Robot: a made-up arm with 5 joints.
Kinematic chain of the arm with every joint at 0, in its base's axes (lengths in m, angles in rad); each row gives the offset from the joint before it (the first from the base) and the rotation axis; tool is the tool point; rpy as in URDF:
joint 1: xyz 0 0 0.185 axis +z
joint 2: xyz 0 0 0 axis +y
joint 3: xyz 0.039 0 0.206 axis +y
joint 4: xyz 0.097 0 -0.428 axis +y
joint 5: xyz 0.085 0 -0.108 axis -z
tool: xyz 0 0 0 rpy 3.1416 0 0
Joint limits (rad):
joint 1: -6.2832..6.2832
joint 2: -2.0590..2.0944
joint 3: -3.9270..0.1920
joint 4: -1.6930..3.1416
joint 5: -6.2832..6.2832
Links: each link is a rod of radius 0.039 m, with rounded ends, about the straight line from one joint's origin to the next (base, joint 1, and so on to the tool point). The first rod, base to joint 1, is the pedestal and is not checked.
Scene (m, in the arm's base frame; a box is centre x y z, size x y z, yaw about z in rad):
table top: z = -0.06
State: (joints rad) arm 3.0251 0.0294 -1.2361 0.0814 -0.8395
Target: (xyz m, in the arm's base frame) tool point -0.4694 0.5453 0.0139
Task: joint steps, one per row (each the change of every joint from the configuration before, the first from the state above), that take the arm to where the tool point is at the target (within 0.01 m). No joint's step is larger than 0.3 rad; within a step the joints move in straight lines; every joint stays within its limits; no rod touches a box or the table.
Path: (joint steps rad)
1: 0.2664 -0.2115 -0.1611 -0.0638 0.0000
2: 0.2665 -0.2114 -0.1610 -0.0638 0.0000
3: 0.2664 -0.2115 -0.1611 -0.0638 0.0000
4: 0.2665 -0.2115 -0.1611 -0.0638 0.0000
5: 0.2664 -0.2114 -0.1611 -0.0638 0.0000
6: 0.2665 -0.2115 -0.1610 -0.0638 0.0000
7: 0.2664 -0.2115 -0.1611 -0.0638 0.0000
8: 0.2665 -0.2114 -0.1611 -0.0638 0.0000
9: 0.2664 -0.2115 -0.1611 -0.0638 0.0000

